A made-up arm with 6 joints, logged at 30 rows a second.
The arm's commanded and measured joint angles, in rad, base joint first. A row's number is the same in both.
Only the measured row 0 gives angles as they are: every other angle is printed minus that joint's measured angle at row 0.
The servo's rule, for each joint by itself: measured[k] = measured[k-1] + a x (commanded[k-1-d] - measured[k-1]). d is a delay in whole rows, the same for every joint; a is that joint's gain. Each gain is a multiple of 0.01, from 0.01 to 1. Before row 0 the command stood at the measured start. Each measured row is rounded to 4 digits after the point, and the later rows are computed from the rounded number. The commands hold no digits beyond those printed.
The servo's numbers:
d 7
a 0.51 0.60 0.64 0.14 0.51 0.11
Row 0, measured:
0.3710, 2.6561, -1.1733, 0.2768, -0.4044, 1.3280
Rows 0 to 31, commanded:
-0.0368, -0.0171, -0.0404, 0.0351, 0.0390, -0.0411
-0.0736, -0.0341, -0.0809, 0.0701, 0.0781, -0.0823
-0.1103, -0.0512, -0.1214, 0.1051, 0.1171, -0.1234
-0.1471, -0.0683, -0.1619, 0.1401, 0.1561, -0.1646
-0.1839, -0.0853, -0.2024, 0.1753, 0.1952, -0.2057
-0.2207, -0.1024, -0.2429, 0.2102, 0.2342, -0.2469
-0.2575, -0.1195, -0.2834, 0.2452, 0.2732, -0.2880
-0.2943, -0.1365, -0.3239, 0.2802, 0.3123, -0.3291
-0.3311, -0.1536, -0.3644, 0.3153, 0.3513, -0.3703
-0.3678, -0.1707, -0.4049, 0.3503, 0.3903, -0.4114
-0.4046, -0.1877, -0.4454, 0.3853, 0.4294, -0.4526
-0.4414, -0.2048, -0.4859, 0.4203, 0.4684, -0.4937
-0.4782, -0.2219, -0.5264, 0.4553, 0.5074, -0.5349
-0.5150, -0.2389, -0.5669, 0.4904, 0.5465, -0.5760
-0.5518, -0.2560, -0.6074, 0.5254, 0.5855, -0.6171
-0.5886, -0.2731, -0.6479, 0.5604, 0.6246, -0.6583
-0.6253, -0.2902, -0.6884, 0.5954, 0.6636, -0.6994
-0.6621, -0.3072, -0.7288, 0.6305, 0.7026, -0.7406
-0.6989, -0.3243, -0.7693, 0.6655, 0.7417, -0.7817
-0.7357, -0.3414, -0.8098, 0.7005, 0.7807, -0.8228
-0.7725, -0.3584, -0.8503, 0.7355, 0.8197, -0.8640
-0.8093, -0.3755, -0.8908, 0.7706, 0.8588, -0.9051
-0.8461, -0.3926, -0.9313, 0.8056, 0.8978, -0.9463
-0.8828, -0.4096, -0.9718, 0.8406, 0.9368, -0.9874
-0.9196, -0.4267, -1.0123, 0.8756, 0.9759, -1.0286
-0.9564, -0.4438, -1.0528, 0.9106, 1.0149, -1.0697
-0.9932, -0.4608, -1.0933, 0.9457, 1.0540, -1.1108
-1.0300, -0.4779, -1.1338, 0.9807, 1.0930, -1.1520
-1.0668, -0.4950, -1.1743, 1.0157, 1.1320, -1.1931
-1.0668, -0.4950, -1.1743, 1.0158, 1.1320, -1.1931
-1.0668, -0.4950, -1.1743, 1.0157, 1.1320, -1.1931
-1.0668, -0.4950, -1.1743, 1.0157, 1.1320, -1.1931
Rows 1 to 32, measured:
0.0000, 0.0000, 0.0000, 0.0000, 0.0000, 0.0000
0.0000, 0.0000, 0.0000, 0.0000, 0.0000, 0.0000
0.0000, 0.0000, 0.0000, 0.0000, 0.0000, 0.0000
0.0000, 0.0000, 0.0000, 0.0000, 0.0000, 0.0000
0.0000, 0.0000, 0.0000, 0.0000, 0.0000, 0.0000
0.0000, 0.0000, 0.0000, 0.0000, 0.0000, 0.0000
0.0000, 0.0000, 0.0000, 0.0000, 0.0000, 0.0000
-0.0188, -0.0103, -0.0259, 0.0049, 0.0199, -0.0045
-0.0467, -0.0246, -0.0611, 0.0140, 0.0496, -0.0131
-0.0791, -0.0406, -0.0997, 0.0268, 0.0840, -0.0252
-0.1138, -0.0572, -0.1395, 0.0427, 0.1208, -0.0405
-0.1496, -0.0741, -0.1798, 0.0613, 0.1587, -0.0587
-0.1859, -0.0911, -0.2202, 0.0821, 0.1972, -0.0794
-0.2224, -0.1081, -0.2606, 0.1049, 0.2360, -0.1023
-0.2591, -0.1251, -0.3011, 0.1294, 0.2749, -0.1272
-0.2958, -0.1422, -0.3416, 0.1554, 0.3139, -0.1539
-0.3325, -0.1593, -0.3821, 0.1827, 0.3529, -0.1822
-0.3693, -0.1763, -0.4226, 0.2111, 0.3919, -0.2119
-0.4061, -0.1934, -0.4631, 0.2404, 0.4309, -0.2429
-0.4429, -0.2105, -0.5036, 0.2705, 0.4699, -0.2750
-0.4797, -0.2275, -0.5441, 0.3013, 0.5090, -0.3081
-0.5165, -0.2446, -0.5846, 0.3327, 0.5480, -0.3421
-0.5533, -0.2617, -0.6251, 0.3646, 0.5871, -0.3769
-0.5900, -0.2788, -0.6656, 0.3969, 0.6261, -0.4124
-0.6268, -0.2958, -0.7060, 0.4296, 0.6651, -0.4485
-0.6636, -0.3129, -0.7465, 0.4626, 0.7042, -0.4852
-0.7004, -0.3300, -0.7870, 0.4959, 0.7432, -0.5223
-0.7372, -0.3470, -0.8275, 0.5294, 0.7822, -0.5599
-0.7740, -0.3641, -0.8680, 0.5632, 0.8213, -0.5979
-0.8108, -0.3812, -0.9085, 0.5971, 0.8603, -0.6362
-0.8475, -0.3982, -0.9490, 0.6312, 0.8993, -0.6748
-0.8843, -0.4153, -0.9895, 0.6654, 0.9384, -0.7137

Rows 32 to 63, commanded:
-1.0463, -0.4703, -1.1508, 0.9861, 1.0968, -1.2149
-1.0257, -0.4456, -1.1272, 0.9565, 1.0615, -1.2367
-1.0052, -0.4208, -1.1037, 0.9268, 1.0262, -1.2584
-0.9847, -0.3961, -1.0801, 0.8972, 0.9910, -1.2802
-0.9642, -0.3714, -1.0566, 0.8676, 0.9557, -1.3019
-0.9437, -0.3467, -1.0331, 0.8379, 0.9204, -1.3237
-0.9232, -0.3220, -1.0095, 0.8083, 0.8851, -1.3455
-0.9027, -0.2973, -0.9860, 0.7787, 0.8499, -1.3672
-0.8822, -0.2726, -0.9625, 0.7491, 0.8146, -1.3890
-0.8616, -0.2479, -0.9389, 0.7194, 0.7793, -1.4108
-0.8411, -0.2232, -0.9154, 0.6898, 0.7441, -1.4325
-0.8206, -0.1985, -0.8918, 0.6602, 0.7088, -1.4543
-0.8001, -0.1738, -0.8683, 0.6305, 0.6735, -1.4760
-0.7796, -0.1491, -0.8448, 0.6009, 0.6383, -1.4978
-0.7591, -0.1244, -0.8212, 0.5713, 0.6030, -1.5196
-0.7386, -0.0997, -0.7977, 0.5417, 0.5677, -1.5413
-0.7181, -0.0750, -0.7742, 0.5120, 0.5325, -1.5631
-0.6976, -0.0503, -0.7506, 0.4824, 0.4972, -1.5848
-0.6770, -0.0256, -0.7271, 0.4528, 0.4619, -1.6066
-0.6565, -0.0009, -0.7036, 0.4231, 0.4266, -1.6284
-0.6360, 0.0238, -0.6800, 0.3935, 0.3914, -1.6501
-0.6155, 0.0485, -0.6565, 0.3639, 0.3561, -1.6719
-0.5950, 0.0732, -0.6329, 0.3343, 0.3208, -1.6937
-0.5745, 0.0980, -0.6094, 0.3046, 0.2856, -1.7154
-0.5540, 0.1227, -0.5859, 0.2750, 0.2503, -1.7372
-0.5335, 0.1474, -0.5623, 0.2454, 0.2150, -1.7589
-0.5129, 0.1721, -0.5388, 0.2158, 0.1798, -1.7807
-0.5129, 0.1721, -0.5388, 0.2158, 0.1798, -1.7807
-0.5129, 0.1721, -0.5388, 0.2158, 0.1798, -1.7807
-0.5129, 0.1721, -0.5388, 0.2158, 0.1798, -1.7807
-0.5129, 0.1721, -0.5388, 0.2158, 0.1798, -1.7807
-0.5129, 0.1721, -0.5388, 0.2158, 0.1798, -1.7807
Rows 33 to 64, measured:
-0.9211, -0.4324, -1.0300, 0.6997, 0.9774, -0.7529
-0.9579, -0.4494, -1.0705, 0.7341, 1.0165, -0.7923
-0.9947, -0.4665, -1.1110, 0.7686, 1.0555, -0.8319
-1.0315, -0.4836, -1.1515, 0.8032, 1.0945, -0.8716
-1.0495, -0.4904, -1.1661, 0.8330, 1.1136, -0.9070
-1.0583, -0.4932, -1.1713, 0.8586, 1.1230, -0.9385
-1.0626, -0.4943, -1.1732, 0.8806, 1.1276, -0.9665
-1.0543, -0.4799, -1.1589, 0.8954, 1.1119, -0.9938
-1.0397, -0.4593, -1.1386, 0.9040, 1.0862, -1.0205
-1.0221, -0.4362, -1.1163, 0.9072, 1.0556, -1.0467
-1.0030, -0.4121, -1.0931, 0.9058, 1.0227, -1.0724
-0.9832, -0.3877, -1.0697, 0.9005, 0.9885, -1.0976
-0.9631, -0.3631, -1.0463, 0.8917, 0.9538, -1.1225
-0.9428, -0.3384, -1.0227, 0.8800, 0.9188, -1.1470
-0.9223, -0.3137, -0.9992, 0.8658, 0.8837, -1.1712
-0.9018, -0.2890, -0.9757, 0.8495, 0.8485, -1.1952
-0.8813, -0.2643, -0.9521, 0.8313, 0.8132, -1.2189
-0.8608, -0.2396, -0.9286, 0.8115, 0.7780, -1.2424
-0.8403, -0.2149, -0.9050, 0.7903, 0.7427, -1.2657
-0.8198, -0.1902, -0.8815, 0.7679, 0.7074, -1.2888
-0.7993, -0.1655, -0.8580, 0.7445, 0.6722, -1.3118
-0.7788, -0.1408, -0.8344, 0.7203, 0.6369, -1.3347
-0.7583, -0.1161, -0.8109, 0.6953, 0.6016, -1.3574
-0.7378, -0.0914, -0.7874, 0.6696, 0.5664, -1.3800
-0.7173, -0.0667, -0.7638, 0.6434, 0.5311, -1.4025
-0.6967, -0.0420, -0.7403, 0.6167, 0.4958, -1.4250
-0.6762, -0.0173, -0.7168, 0.5896, 0.4605, -1.4474
-0.6557, 0.0074, -0.6932, 0.5621, 0.4253, -1.4697
-0.6352, 0.0321, -0.6697, 0.5344, 0.3900, -1.4919
-0.6147, 0.0568, -0.6461, 0.5064, 0.3547, -1.5141
-0.5942, 0.0815, -0.6226, 0.4781, 0.3195, -1.5362
-0.5737, 0.1062, -0.5991, 0.4497, 0.2842, -1.5583

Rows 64 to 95, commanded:
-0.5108, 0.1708, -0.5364, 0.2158, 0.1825, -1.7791
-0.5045, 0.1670, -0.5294, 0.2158, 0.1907, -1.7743
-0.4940, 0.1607, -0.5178, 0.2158, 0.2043, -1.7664
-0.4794, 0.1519, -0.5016, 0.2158, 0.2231, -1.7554
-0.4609, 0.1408, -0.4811, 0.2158, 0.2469, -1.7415
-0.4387, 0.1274, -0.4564, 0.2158, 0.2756, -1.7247
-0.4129, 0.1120, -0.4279, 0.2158, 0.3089, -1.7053
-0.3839, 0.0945, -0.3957, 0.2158, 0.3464, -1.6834
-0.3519, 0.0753, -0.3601, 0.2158, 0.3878, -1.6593
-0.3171, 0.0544, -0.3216, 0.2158, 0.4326, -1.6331
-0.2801, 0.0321, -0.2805, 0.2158, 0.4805, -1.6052
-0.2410, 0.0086, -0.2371, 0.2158, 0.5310, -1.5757
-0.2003, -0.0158, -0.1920, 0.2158, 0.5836, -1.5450
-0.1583, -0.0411, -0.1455, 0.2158, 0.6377, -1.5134
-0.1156, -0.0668, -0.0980, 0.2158, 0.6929, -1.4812
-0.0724, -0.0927, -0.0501, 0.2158, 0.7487, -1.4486
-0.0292, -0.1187, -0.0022, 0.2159, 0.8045, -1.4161
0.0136, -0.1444, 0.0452, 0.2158, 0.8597, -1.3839
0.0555, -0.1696, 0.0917, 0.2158, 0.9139, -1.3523
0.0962, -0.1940, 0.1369, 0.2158, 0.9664, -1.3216
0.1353, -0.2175, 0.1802, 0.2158, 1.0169, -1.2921
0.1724, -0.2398, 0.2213, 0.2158, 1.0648, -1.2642
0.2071, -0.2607, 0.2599, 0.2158, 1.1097, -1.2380
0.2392, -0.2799, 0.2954, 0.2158, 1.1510, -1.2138
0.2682, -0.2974, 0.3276, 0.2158, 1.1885, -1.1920
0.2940, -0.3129, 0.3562, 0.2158, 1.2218, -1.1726
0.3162, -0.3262, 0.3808, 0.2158, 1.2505, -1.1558
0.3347, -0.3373, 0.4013, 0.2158, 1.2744, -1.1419
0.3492, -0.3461, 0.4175, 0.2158, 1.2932, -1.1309
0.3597, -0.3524, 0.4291, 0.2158, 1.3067, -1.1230
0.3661, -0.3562, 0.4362, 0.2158, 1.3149, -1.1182
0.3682, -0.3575, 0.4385, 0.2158, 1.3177, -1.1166
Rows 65 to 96, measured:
-0.5532, 0.1309, -0.5755, 0.4211, 0.2489, -1.5804
-0.5326, 0.1556, -0.5520, 0.3924, 0.2137, -1.6024
-0.5226, 0.1655, -0.5436, 0.3677, 0.1964, -1.6220
-0.5177, 0.1695, -0.5405, 0.3464, 0.1879, -1.6395
-0.5153, 0.1711, -0.5394, 0.3281, 0.1838, -1.6550
-0.5141, 0.1717, -0.5390, 0.3124, 0.1818, -1.6688
-0.5135, 0.1719, -0.5389, 0.2989, 0.1808, -1.6811
-0.5121, 0.1712, -0.5373, 0.2873, 0.1817, -1.6919
-0.5082, 0.1687, -0.5322, 0.2773, 0.1863, -1.7010
-0.5010, 0.1639, -0.5230, 0.2687, 0.1955, -1.7082
-0.4900, 0.1567, -0.5093, 0.2613, 0.2096, -1.7134
-0.4752, 0.1472, -0.4913, 0.2549, 0.2286, -1.7165
-0.4566, 0.1353, -0.4690, 0.2494, 0.2526, -1.7174
-0.4343, 0.1213, -0.4427, 0.2447, 0.2813, -1.7161
-0.4086, 0.1052, -0.4126, 0.2407, 0.3145, -1.7125
-0.3797, 0.0873, -0.3790, 0.2372, 0.3519, -1.7066
-0.3478, 0.0676, -0.3423, 0.2342, 0.3931, -1.6985
-0.3133, 0.0463, -0.3027, 0.2316, 0.4377, -1.6882
-0.2764, 0.0237, -0.2607, 0.2294, 0.4853, -1.6758
-0.2376, 0.0000, -0.2167, 0.2275, 0.5354, -1.6614
-0.1972, -0.0247, -0.1711, 0.2259, 0.5876, -1.6451
-0.1556, -0.0500, -0.1243, 0.2245, 0.6413, -1.6271
-0.1132, -0.0756, -0.0768, 0.2233, 0.6961, -1.6075
-0.0704, -0.1015, -0.0291, 0.2223, 0.7514, -1.5864
-0.0276, -0.1272, 0.0185, 0.2214, 0.8066, -1.5641
0.0148, -0.1526, 0.0653, 0.2206, 0.8613, -1.5408
0.0563, -0.1774, 0.1111, 0.2199, 0.9149, -1.5167
0.0966, -0.2015, 0.1553, 0.2193, 0.9669, -1.4920
0.1353, -0.2245, 0.1975, 0.2188, 1.0168, -1.4669
0.1719, -0.2462, 0.2374, 0.2184, 1.0642, -1.4417
0.2062, -0.2664, 0.2745, 0.2180, 1.1085, -1.4166
0.2378, -0.2850, 0.3085, 0.2177, 1.1493, -1.3919

